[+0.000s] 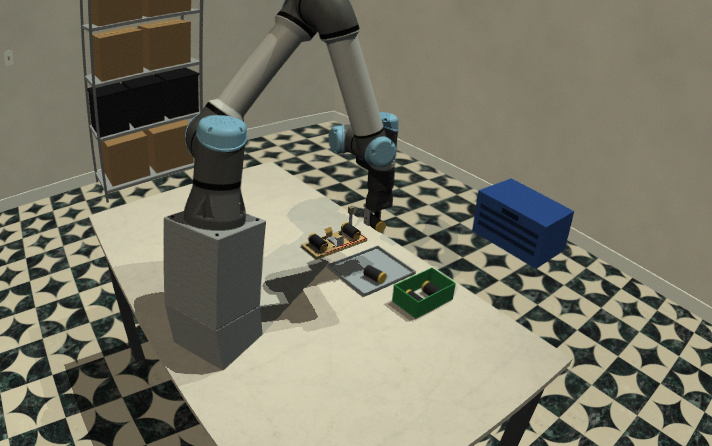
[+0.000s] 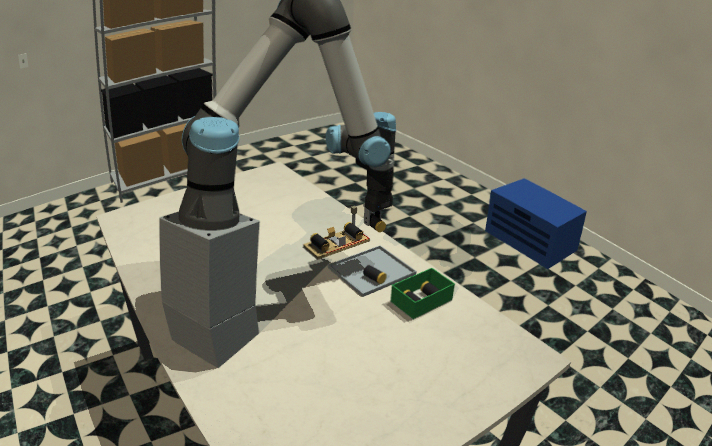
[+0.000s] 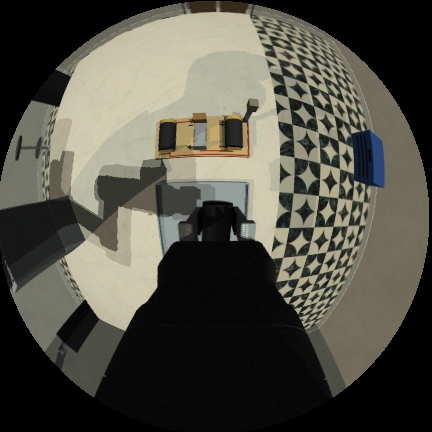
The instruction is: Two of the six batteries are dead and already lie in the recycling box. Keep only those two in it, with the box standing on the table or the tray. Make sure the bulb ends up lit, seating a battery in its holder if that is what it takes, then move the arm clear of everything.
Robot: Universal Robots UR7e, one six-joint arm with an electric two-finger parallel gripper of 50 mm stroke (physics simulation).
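Places are measured from the arm's base along level axes (x back, y right, z up), in millimetres.
Where they show: gripper, fingertip midpoint: point(image 1: 371, 222) point(image 2: 372, 222) point(image 3: 216, 215); arm's base, origin of the base link: point(image 1: 214, 218) point(image 2: 208, 218).
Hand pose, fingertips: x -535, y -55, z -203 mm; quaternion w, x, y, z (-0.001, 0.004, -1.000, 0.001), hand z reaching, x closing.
Each offset is from my fingertips to the top centre of the thing. "spot": to the spot under its first point.
My gripper point(image 1: 372, 220) point(image 2: 373, 220) point(image 3: 216, 215) is shut on a black battery with a gold end {dz +23, dx +1, dy +14 mm} point(image 1: 379, 225) point(image 2: 379, 225) point(image 3: 217, 212), held in the air above the tray's far side. Another battery {dz -96, dx +57, dy +92 mm} point(image 1: 373, 273) point(image 2: 373, 273) lies on the grey tray {dz -121, dx +35, dy +51 mm} point(image 1: 388, 260) point(image 2: 388, 260) point(image 3: 172, 220). Two batteries sit in the outer holders of the tan circuit board point(image 1: 308, 247) point(image 2: 311, 249) point(image 3: 215, 135); its middle holder {spot: dz -122, dx +32, dy -135 mm} point(image 3: 200, 135) is empty. The bulb post {spot: dz -49, dx -55, dy -165 mm} point(image 1: 351, 210) point(image 2: 353, 210) point(image 3: 253, 105) shows no glow. The green box {dz -73, dx +13, dy +255 mm} point(image 1: 404, 303) point(image 2: 403, 303) stands on the table with two batteries inside.
The board, tray and box stand in a row along the table's far edge. The arm's grey pedestal point(image 1: 191, 273) point(image 2: 186, 273) stands on the table at the left. A blue cabinet point(image 1: 525, 223) point(image 2: 535, 223) point(image 3: 369, 159) stands on the floor beyond the table.
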